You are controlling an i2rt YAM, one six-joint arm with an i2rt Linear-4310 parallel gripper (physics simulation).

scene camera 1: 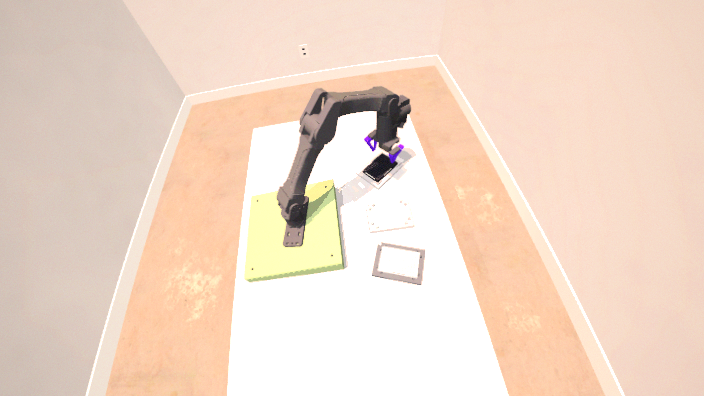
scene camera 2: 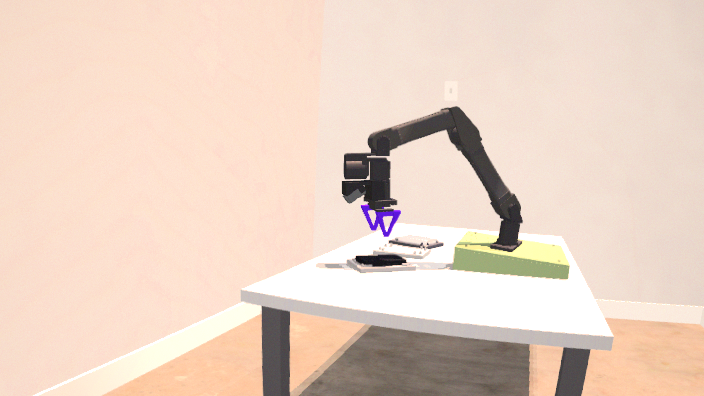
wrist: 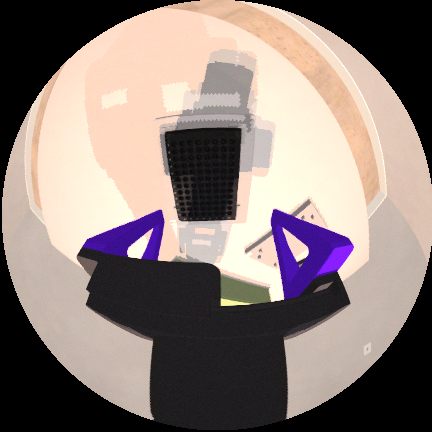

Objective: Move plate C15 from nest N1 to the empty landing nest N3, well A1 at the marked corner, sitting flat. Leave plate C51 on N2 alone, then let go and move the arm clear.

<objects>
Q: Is my gripper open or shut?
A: Open.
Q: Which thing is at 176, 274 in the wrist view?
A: My gripper.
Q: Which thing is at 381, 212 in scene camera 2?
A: My gripper.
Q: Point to a black perforated plate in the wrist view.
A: At 203, 163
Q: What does my gripper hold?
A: Nothing.
</objects>
